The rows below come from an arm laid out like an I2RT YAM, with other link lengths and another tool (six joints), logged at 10 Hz.
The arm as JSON. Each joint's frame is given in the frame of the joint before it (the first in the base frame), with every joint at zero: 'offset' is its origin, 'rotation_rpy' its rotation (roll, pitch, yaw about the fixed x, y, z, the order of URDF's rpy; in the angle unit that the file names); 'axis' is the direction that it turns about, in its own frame. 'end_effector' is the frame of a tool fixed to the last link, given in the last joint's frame.
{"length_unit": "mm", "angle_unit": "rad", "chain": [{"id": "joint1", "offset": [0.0, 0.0, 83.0], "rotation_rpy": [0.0, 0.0, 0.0], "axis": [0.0, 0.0, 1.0]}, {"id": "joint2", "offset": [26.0, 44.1, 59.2], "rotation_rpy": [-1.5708, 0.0, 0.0], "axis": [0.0, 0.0, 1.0]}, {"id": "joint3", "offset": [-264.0, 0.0, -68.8], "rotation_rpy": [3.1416, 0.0, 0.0], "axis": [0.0, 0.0, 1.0]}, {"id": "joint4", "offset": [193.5, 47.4, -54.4], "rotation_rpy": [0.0, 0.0, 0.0], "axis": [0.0, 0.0, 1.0]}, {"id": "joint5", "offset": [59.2, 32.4, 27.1], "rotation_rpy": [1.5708, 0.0, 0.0], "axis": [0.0, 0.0, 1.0]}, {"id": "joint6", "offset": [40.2, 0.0, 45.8], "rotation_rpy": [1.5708, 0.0, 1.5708], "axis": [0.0, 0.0, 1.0]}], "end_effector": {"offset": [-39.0, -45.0, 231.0], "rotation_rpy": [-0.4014, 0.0, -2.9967]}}
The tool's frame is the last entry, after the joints.
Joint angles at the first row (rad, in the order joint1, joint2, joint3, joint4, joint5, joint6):
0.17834 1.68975 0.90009 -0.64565 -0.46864 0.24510
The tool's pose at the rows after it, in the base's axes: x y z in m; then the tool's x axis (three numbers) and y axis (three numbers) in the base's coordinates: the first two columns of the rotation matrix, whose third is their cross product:
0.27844, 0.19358, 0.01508, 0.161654, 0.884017, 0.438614, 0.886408, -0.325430, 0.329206
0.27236, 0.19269, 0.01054, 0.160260, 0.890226, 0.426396, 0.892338, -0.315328, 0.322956
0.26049, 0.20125, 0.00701, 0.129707, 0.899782, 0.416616, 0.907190, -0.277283, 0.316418
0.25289, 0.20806, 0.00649, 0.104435, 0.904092, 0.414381, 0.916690, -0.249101, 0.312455
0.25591, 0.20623, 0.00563, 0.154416, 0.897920, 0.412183, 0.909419, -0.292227, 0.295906
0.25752, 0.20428, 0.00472, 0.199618, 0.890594, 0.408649, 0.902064, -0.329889, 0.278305
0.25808, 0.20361, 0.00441, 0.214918, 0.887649, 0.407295, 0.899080, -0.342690, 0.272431
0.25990, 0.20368, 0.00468, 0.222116, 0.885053, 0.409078, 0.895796, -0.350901, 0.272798
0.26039, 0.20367, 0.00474, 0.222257, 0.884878, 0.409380, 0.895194, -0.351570, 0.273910
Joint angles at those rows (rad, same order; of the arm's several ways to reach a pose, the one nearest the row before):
0.17833 1.68974 0.90046 -0.63840 -0.43317 0.23975
0.18636 1.68973 0.88751 -0.63880 -0.42363 0.23938
0.22833 1.68975 0.87756 -0.63990 -0.41638 0.24168
0.25653 1.68973 0.87718 -0.64564 -0.41600 0.23936
0.25729 1.68974 0.87681 -0.64145 -0.41524 0.29200
0.25730 1.68974 0.87682 -0.64184 -0.41524 0.33779
0.25732 1.68973 0.87680 -0.64183 -0.41523 0.35346
0.25732 1.68975 0.87681 -0.63647 -0.41562 0.36299
0.25730 1.68975 0.87683 -0.63498 -0.41524 0.36374

